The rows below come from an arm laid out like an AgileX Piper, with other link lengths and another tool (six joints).
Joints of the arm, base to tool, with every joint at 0 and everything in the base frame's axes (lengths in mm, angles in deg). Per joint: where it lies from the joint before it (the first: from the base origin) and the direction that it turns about. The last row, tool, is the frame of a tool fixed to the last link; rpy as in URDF.
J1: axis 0 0 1 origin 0 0 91.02
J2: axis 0 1 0 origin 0 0 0
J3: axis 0 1 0 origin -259.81 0 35.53
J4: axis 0.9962 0 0.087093 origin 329.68 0 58.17
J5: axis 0 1 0 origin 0 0 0
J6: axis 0.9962 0 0.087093 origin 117.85 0 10.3
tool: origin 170.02 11 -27.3 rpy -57.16 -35.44 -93.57
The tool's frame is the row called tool.
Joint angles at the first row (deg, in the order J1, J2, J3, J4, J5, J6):
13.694 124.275 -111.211 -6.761 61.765 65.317
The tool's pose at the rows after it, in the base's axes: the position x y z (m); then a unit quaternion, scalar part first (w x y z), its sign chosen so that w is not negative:
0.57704 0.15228 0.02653 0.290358 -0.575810 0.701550 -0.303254
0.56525 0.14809 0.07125 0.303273 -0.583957 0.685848 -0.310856
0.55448 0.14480 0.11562 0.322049 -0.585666 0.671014 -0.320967
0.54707 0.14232 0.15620 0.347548 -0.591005 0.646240 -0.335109
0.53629 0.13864 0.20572 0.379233 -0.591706 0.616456 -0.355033
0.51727 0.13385 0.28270 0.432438 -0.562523 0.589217 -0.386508
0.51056 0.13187 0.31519 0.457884 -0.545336 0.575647 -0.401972
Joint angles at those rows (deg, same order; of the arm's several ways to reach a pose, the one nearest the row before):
13.694 120.950 -111.324 -6.761 63.197 61.536
13.694 116.024 -111.326 -6.761 66.291 59.072
13.694 111.210 -111.381 -6.704 68.467 57.181
13.694 106.915 -111.385 -6.646 69.042 54.259
13.694 101.699 -111.439 -6.646 69.385 51.223
13.693 93.736 -111.440 -6.646 68.870 50.534
13.694 90.642 -111.439 -6.761 67.723 50.535

